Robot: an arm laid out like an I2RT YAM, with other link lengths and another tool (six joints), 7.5 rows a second.
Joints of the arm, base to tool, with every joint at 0 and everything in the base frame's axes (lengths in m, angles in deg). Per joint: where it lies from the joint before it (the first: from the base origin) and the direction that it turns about. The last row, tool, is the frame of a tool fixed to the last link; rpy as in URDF.
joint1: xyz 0.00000 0.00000 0.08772 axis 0 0 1
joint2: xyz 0.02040 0.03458 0.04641 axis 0 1 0
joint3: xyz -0.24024 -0.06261 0.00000 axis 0 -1 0
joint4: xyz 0.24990 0.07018 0.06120 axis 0 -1 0
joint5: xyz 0.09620 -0.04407 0.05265 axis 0 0 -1
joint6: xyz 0.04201 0.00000 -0.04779 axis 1 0 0
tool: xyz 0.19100 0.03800 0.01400 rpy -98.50 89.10 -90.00
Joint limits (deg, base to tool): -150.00..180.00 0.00..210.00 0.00..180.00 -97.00..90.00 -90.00..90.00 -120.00..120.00
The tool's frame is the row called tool.
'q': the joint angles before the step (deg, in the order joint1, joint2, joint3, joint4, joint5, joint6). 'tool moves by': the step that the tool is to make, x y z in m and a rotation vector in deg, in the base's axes. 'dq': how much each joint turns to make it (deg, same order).
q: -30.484, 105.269, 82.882, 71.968, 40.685, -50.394
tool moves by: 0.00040, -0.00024, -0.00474, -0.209, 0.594, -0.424
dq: -0.014, 0.325, -0.698, 1.153, -0.101, -0.823
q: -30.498, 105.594, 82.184, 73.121, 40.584, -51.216
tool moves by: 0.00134, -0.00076, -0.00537, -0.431, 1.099, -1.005
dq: 0.045, 0.871, -0.267, 1.610, -0.035, -1.845
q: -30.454, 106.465, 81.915, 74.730, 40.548, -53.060
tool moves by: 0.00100, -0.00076, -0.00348, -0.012, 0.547, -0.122
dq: -0.077, 0.126, -0.441, 0.289, -0.192, -0.288
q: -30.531, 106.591, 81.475, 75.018, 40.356, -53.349
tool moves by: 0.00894, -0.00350, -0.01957, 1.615, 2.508, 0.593
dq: 0.036, -0.353, -2.260, -1.492, -0.283, 0.647
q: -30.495, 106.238, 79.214, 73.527, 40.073, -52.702
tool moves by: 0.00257, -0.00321, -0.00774, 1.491, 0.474, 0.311
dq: 0.003, -0.437, -0.578, -1.832, 0.529, 1.248
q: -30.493, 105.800, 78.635, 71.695, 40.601, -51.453
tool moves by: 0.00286, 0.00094, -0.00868, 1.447, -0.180, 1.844
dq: -0.001, -1.380, -2.017, -1.847, -0.426, 2.940
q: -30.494, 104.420, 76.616, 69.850, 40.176, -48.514
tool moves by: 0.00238, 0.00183, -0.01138, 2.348, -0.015, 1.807
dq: 0.248, -2.106, -2.471, -2.975, 0.130, 3.352
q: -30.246, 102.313, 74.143, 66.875, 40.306, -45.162
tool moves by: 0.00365, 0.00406, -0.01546, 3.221, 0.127, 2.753
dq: 0.319, -3.125, -3.285, -4.631, -0.349, 4.756
